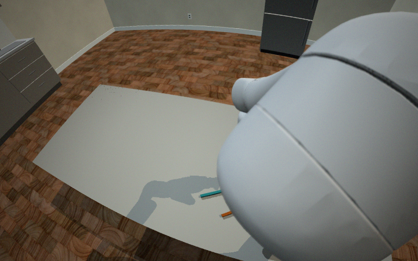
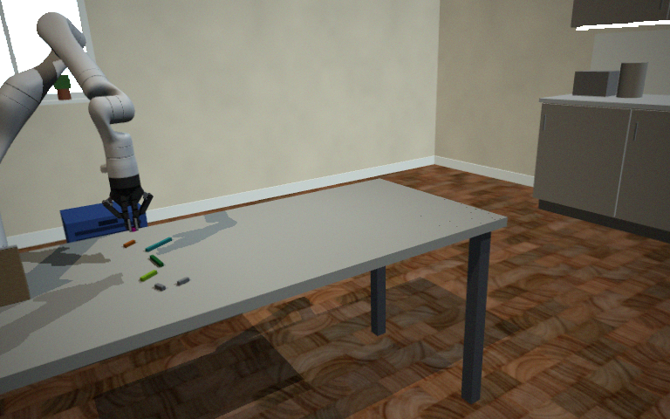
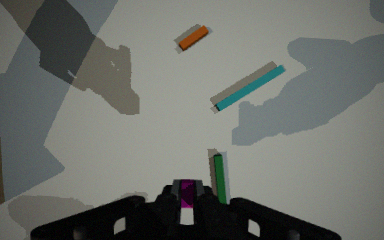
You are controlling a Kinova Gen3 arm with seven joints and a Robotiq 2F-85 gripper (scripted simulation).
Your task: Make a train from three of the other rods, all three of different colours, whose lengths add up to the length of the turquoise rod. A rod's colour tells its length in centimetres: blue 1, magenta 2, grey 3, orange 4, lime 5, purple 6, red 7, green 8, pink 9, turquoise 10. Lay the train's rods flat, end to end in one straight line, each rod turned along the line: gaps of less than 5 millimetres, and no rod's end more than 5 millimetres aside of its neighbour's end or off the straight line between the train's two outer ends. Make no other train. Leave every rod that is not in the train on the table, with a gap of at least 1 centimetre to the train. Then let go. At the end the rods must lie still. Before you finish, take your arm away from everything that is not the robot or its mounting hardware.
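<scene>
My gripper is now 11 cm above the green rod, 4 cm short of it and 2 cm to the left of it. From my hand the other things lie so: turquoise rod: 11 cm to the left, 11 cm below, 7 cm ahead; lime rod: 11 cm to the right, 11 cm below, 1 cm ahead; magenta rod: 1 cm below.
</scene>
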